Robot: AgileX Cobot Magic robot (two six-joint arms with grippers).
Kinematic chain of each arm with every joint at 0, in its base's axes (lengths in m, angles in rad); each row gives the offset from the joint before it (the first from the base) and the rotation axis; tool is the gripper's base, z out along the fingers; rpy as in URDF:
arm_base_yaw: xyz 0 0 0.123 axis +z
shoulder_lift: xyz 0 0 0 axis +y
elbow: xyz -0.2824 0 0.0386 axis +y
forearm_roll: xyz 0.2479 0 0.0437 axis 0.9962 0 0.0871
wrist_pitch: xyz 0 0 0 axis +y
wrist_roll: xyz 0.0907 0 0.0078 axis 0.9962 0 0.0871
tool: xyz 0 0 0 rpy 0 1.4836 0
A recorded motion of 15 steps. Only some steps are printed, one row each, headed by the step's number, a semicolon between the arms.
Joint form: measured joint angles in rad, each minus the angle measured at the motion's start. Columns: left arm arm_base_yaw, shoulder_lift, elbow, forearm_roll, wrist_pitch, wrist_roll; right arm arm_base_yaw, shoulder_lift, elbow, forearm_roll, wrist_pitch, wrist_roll.
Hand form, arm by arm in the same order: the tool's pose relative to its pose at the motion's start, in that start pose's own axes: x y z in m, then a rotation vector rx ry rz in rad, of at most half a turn. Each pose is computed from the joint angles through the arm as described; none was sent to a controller.
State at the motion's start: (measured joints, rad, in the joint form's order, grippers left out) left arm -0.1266 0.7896 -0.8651 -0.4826 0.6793 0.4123; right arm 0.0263 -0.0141 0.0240 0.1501 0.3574 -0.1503
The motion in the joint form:
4: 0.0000 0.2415 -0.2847 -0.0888 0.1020 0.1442; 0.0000 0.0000 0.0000 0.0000 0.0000 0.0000
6: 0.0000 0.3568 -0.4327 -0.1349 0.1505 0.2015; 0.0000 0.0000 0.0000 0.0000 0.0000 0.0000
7: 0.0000 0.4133 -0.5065 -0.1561 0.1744 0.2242; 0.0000 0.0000 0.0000 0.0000 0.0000 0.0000
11: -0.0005 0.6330 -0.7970 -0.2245 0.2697 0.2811; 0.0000 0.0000 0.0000 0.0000 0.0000 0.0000
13: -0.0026 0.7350 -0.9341 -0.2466 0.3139 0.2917; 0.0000 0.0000 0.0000 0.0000 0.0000 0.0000
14: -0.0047 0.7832 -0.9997 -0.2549 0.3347 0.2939; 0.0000 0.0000 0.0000 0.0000 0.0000 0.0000
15: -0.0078 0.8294 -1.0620 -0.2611 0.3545 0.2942; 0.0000 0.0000 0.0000 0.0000 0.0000 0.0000
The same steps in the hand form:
4: -0.0626 0.0019 0.0290 0.0968 0.0220 0.0924; 0.0000 0.0000 0.0000 0.0000 0.0000 0.0000
6: -0.0922 0.0031 0.0448 0.1477 0.0150 0.1301; 0.0000 0.0000 0.0000 0.0000 0.0000 0.0000
7: -0.1060 0.0038 0.0531 0.1723 0.0102 0.1457; 0.0000 0.0000 0.0000 0.0000 0.0000 0.0000
11: -0.1522 0.0082 0.0887 0.2626 -0.0061 0.1929; 0.0000 0.0000 0.0000 0.0000 0.0000 0.0000
13: -0.1694 0.0106 0.1067 0.3005 -0.0113 0.2102; 0.0000 0.0000 0.0000 0.0000 0.0000 0.0000
14: -0.1765 0.0114 0.1154 0.3178 -0.0133 0.2184; 0.0000 0.0000 0.0000 0.0000 0.0000 0.0000
15: -0.1825 0.0121 0.1241 0.3342 -0.0136 0.2259; 0.0000 0.0000 0.0000 0.0000 0.0000 0.0000

